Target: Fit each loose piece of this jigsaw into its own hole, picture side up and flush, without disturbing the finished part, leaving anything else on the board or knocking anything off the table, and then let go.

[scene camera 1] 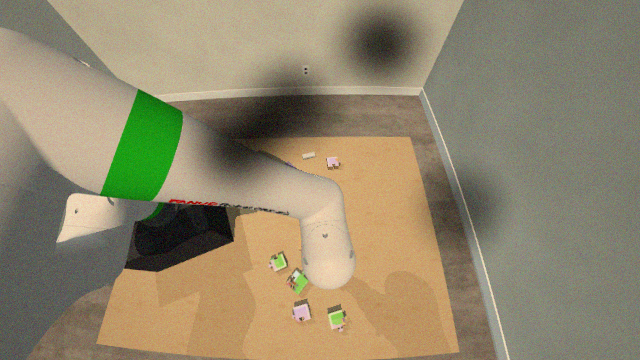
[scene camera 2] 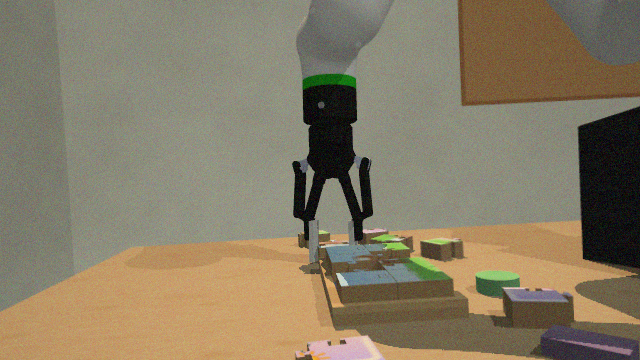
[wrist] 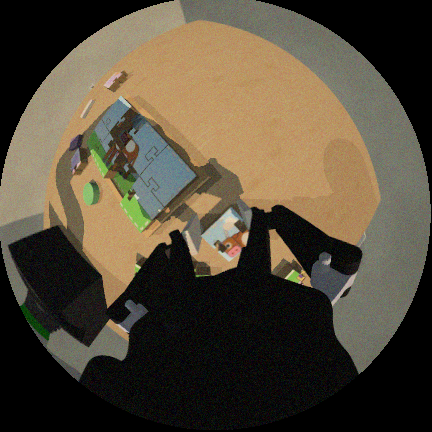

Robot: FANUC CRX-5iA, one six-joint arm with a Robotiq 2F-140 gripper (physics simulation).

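Observation:
My gripper point(scene camera 2: 333, 250) point(wrist: 218, 215) points straight down near the board's end, shut on a loose animal-face piece point(wrist: 227, 235) with sky and a pink snout. The piece is picture side up and spans the gap between the pads; its lift off the table cannot be told. The arm hides the gripper in scene camera 1. The board point(scene camera 2: 400, 312) point(wrist: 175, 207) holds a finished part point(scene camera 2: 370, 285) point(wrist: 165, 170) of blue and green pieces. Other loose pieces include a green one point(scene camera 1: 278, 261) point(scene camera 2: 440, 242), a green-white one point(scene camera 1: 299, 281), and a lilac one point(scene camera 1: 301, 312).
A green-topped piece point(scene camera 1: 336, 317), a pink piece point(scene camera 1: 332, 162) point(wrist: 116, 80) and a lilac piece point(scene camera 2: 537, 295) point(wrist: 77, 161) lie around the board. A green disc point(scene camera 2: 497, 282) point(wrist: 91, 193), a purple block point(scene camera 2: 585, 342) point(wrist: 76, 142) and a pale bar point(scene camera 1: 309, 155) point(wrist: 87, 108) lie beyond.

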